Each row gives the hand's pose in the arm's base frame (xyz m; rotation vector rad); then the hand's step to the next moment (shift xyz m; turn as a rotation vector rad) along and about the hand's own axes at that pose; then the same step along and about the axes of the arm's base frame.
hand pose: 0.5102 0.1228 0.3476 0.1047 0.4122 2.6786
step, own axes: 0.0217 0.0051 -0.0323 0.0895 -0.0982 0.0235
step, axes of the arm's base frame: -0.0261 -0.0040 -0.0290 -0.0386 0.1291 -0.0065
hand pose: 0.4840 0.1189 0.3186 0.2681 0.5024 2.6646
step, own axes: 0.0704 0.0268 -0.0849 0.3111 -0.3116 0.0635
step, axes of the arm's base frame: -0.0947 -0.0184 -0.0598 -0.1497 0.4180 -0.0277
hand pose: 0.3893 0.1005 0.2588 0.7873 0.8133 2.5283
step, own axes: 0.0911 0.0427 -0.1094 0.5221 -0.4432 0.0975
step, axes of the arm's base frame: -0.1444 -0.0332 -0.0117 -0.2704 0.6367 -0.0031
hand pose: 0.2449 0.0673 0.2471 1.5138 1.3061 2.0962
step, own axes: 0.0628 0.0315 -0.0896 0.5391 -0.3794 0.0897
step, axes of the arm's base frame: -0.0946 -0.0240 0.0587 -0.2659 0.6072 0.0563
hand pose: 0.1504 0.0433 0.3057 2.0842 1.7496 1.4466
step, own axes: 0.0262 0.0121 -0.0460 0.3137 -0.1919 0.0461
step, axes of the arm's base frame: -0.0240 -0.0061 0.0483 -0.1375 0.3401 0.0527
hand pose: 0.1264 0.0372 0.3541 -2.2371 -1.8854 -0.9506
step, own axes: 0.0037 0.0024 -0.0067 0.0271 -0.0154 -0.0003
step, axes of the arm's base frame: -0.0003 -0.0002 0.0080 -0.0126 0.0273 0.0084
